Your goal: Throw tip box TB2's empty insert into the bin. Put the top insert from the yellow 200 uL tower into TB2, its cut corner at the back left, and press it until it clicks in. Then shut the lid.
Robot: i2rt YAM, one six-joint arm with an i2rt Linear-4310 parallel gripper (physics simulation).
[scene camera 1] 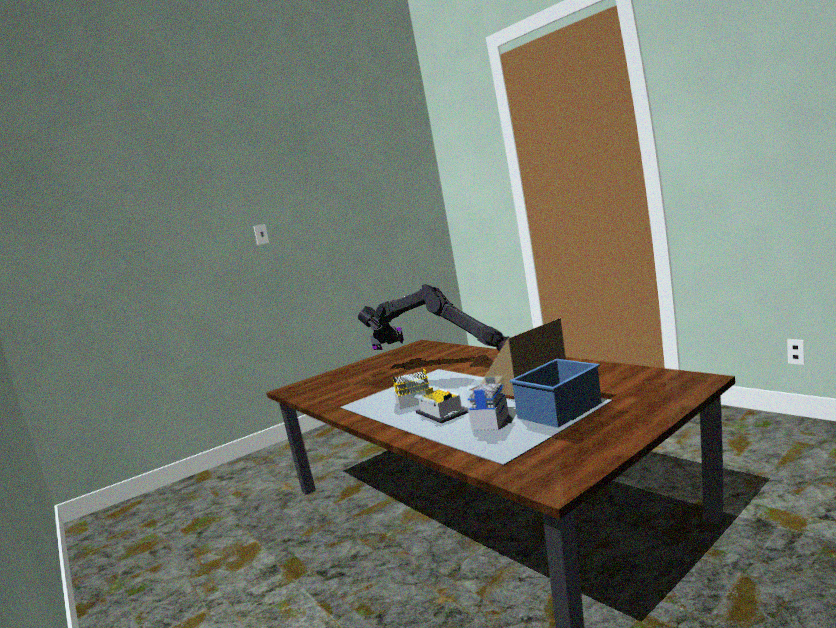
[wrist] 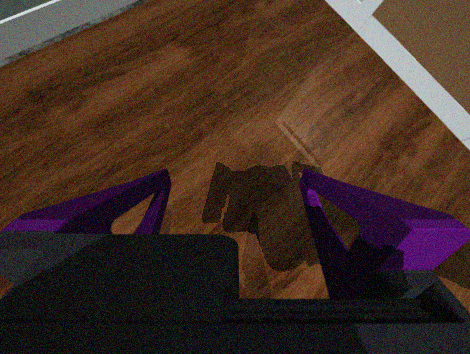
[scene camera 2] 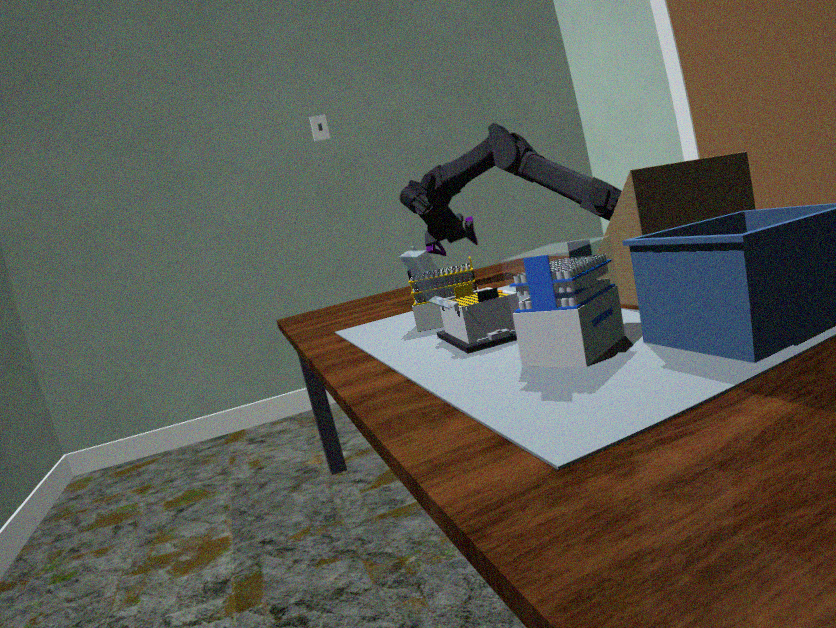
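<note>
My gripper (scene camera 1: pixel 388 343) (scene camera 2: pixel 457 247) (wrist: pixel 235 176) is open, with nothing between its purple fingers. It hangs above the table's far part, higher than the yellow tower. The yellow tower (scene camera 1: pixel 410 385) (scene camera 2: pixel 442 285) holds stacked yellow inserts with tips on a pale base. Beside it, a pale tip box (scene camera 1: pixel 439 404) (scene camera 2: pixel 481 321), apparently TB2, stands in a dark base with a yellow insert (scene camera 2: pixel 475 298) showing at its top. No tips can be made out in that insert. Its lid and cut corner cannot be made out clearly. The blue bin (scene camera 1: pixel 555 395) (scene camera 2: pixel 696 297) stands at the right.
A blue tower (scene camera 1: pixel 487 405) (scene camera 2: pixel 567 317) with tips stands between the box and the bin. A brown panel (scene camera 1: pixel 537 351) (scene camera 2: pixel 696 192) stands behind the bin. A grey block (scene camera 2: pixel 415 259) shows behind the yellow tower. A pale mat (scene camera 1: pixel 503 451) (scene camera 2: pixel 554 439) lies on the wooden table (scene camera 1: pixel 642 412) (wrist: pixel 165 100).
</note>
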